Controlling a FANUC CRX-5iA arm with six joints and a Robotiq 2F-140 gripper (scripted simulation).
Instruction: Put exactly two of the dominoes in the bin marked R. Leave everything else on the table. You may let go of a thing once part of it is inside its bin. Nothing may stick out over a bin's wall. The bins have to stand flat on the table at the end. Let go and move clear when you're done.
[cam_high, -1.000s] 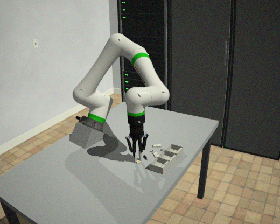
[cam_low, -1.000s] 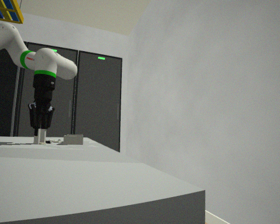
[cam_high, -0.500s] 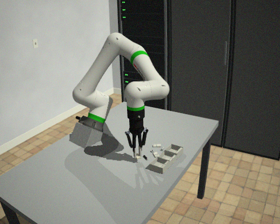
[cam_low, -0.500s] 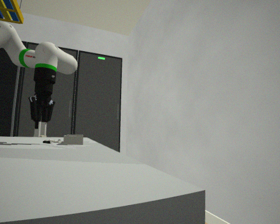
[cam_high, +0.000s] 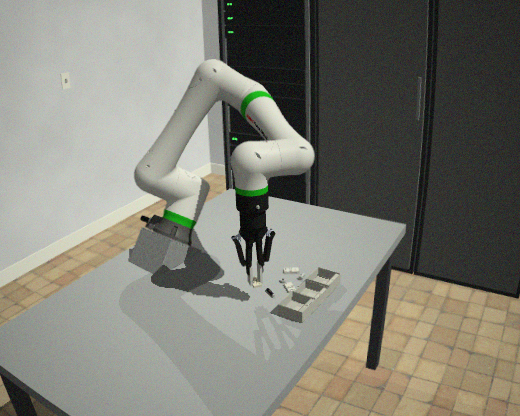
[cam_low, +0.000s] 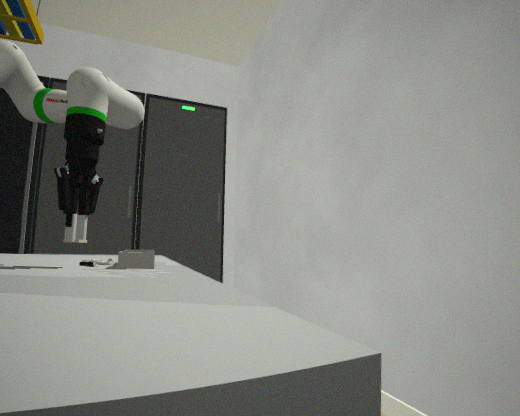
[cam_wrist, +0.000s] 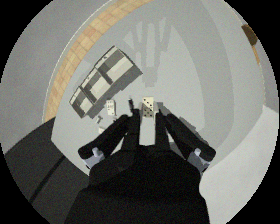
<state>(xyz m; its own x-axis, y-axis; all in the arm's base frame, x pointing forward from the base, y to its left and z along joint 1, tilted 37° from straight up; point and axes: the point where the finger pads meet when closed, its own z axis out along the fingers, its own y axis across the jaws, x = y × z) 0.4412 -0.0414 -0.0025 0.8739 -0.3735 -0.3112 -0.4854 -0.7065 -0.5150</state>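
My gripper is now 130 mm short of the pale two-compartment bin block, 110 mm to the right of it and 80 mm above it. The rest, counted from my hand: small dark object (20 mm ahead, 50 mm to the left, 90 mm below); then cream domino (30 mm below).
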